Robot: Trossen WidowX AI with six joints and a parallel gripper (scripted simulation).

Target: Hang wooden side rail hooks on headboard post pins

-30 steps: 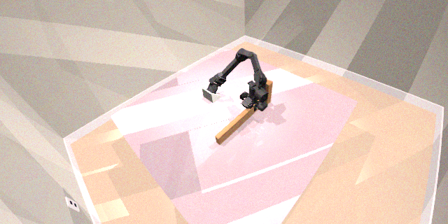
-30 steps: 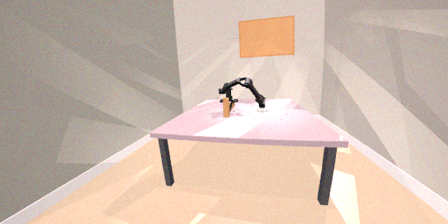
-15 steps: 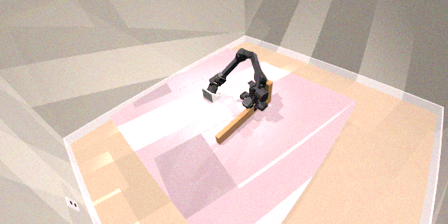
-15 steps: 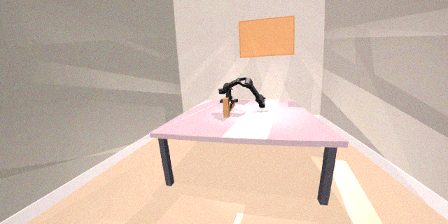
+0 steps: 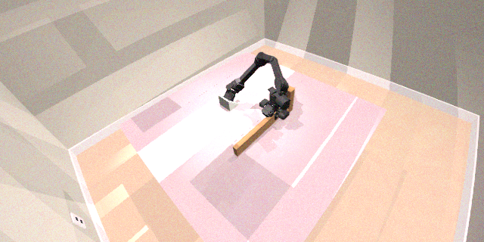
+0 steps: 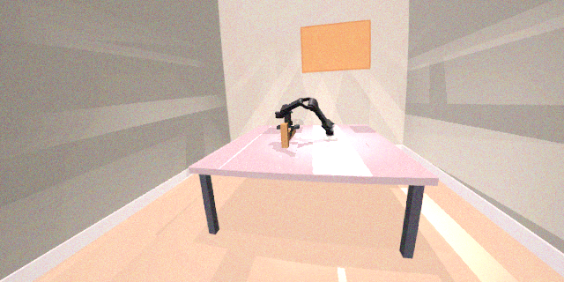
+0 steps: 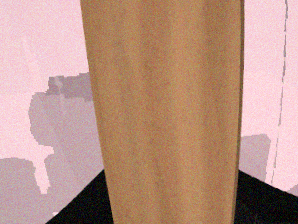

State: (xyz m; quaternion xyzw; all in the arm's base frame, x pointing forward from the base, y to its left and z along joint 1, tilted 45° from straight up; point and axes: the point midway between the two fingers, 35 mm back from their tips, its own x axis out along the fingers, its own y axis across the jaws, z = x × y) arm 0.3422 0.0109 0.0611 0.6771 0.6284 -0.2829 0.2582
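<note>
My gripper tip is 15 cm to the right of the wooden headboard post, 4 cm below it and 1 cm short of it.
</note>
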